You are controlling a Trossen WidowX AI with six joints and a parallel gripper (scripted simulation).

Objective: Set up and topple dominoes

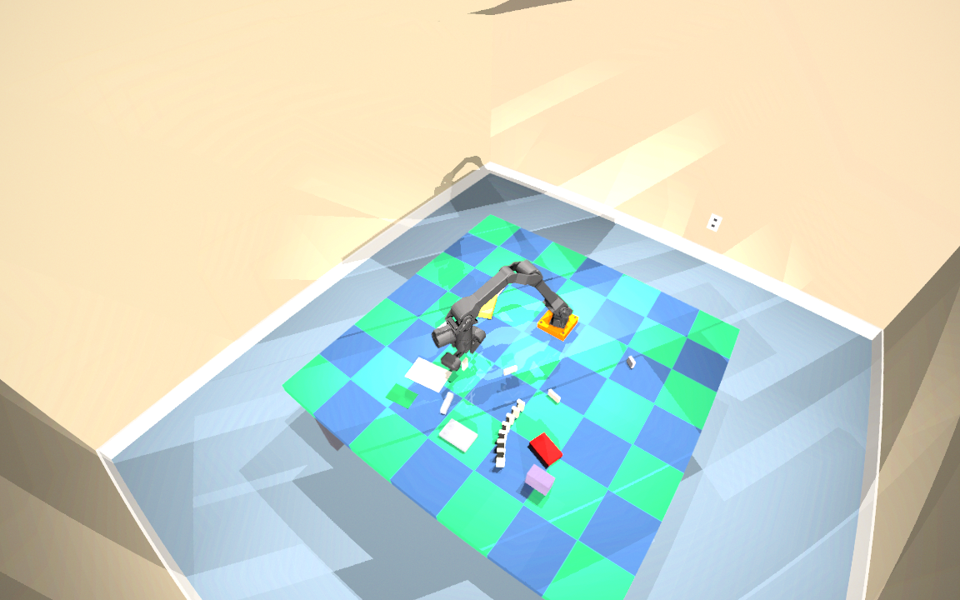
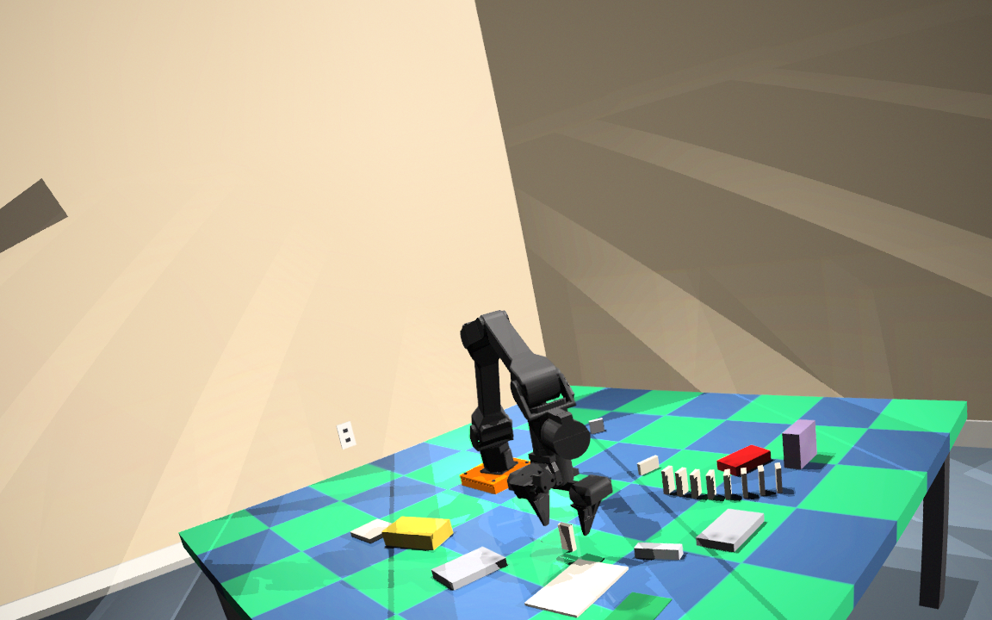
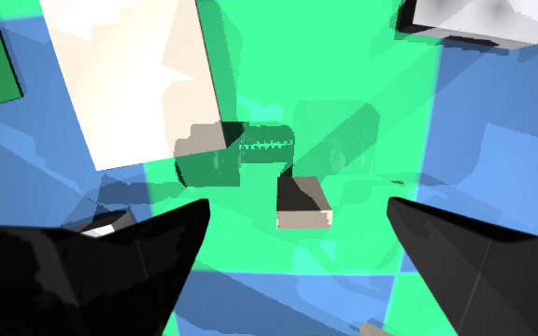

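Right now my gripper tip is 8 cm short of the cream sheet, 10 cm to the left of it and 4 cm above it. The rest, counted from my gripper tip: green sheet (20 cm ahead, 14 cm to the right, 4 cm below); grey bar (16 cm ahead, 2 cm to the left, 3 cm below); yellow block (30 cm behind, 6 cm to the right, 2 cm below).
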